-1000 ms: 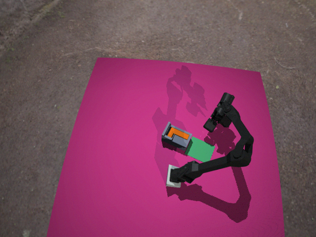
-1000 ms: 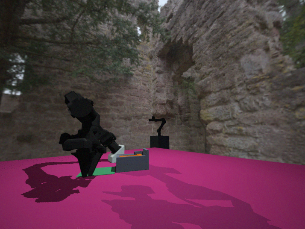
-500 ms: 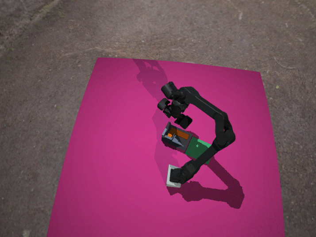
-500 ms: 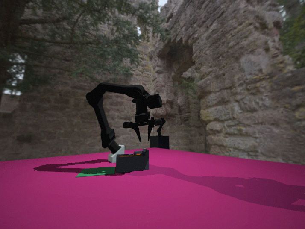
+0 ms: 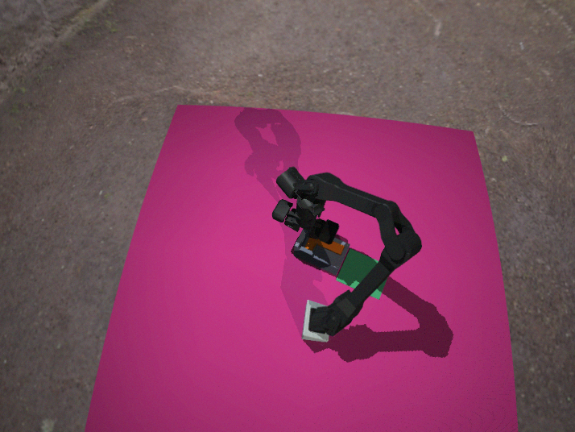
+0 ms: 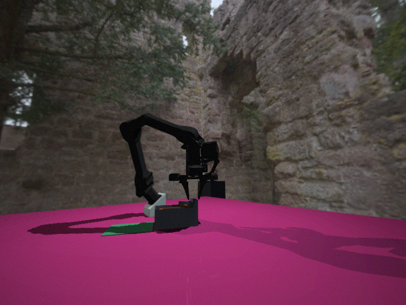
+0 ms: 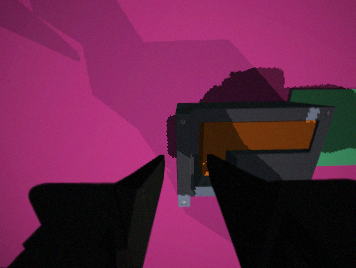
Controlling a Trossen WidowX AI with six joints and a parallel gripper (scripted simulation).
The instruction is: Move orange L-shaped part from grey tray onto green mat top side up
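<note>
Right now the orange L-shaped part is 50 mm to the right of my gripper tip, 40 mm below it and 20 mm behind it. Also, from my gripper tip: green mat: 210 mm to the right, 100 mm below, 80 mm behind.
</note>
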